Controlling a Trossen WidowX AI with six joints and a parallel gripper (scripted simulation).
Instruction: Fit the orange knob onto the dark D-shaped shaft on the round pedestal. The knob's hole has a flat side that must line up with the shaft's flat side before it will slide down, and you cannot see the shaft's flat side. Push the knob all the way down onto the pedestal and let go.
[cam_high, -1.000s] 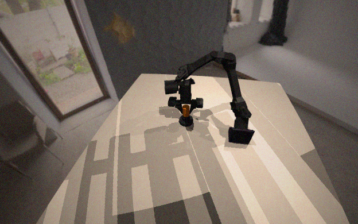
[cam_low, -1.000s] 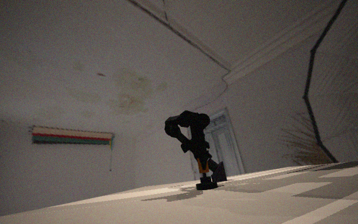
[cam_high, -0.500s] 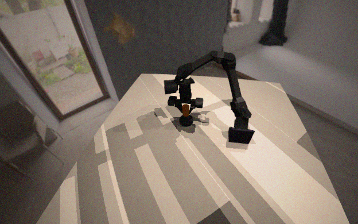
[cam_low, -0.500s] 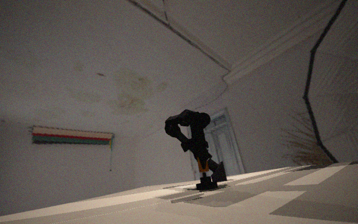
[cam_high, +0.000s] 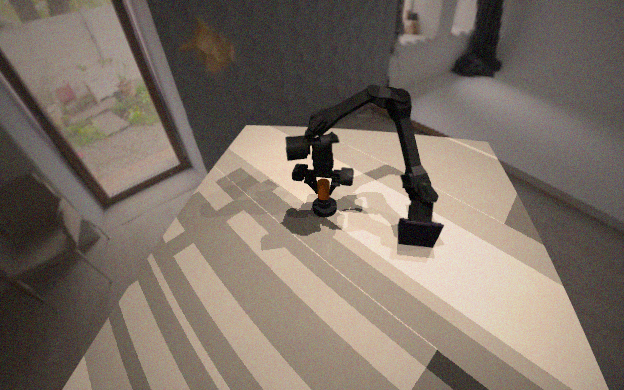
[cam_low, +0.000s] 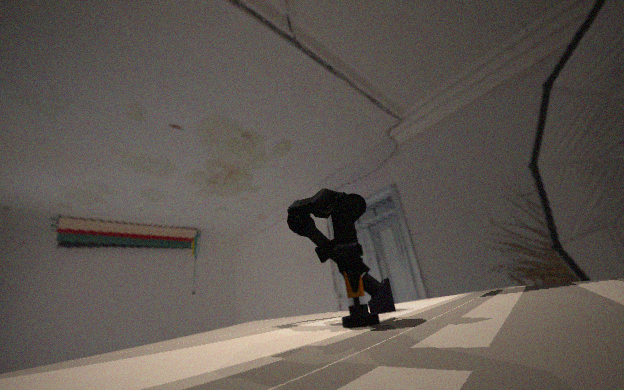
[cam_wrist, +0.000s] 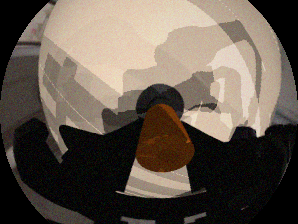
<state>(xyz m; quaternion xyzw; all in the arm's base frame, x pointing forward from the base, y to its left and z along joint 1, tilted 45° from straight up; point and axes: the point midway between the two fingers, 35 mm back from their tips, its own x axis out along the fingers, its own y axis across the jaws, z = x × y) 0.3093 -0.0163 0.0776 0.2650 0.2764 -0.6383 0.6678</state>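
Right now my gripper tip is 2 cm below the orange knob. The rest, counted from my gripper tip: round dark pedestal (4 cm below).
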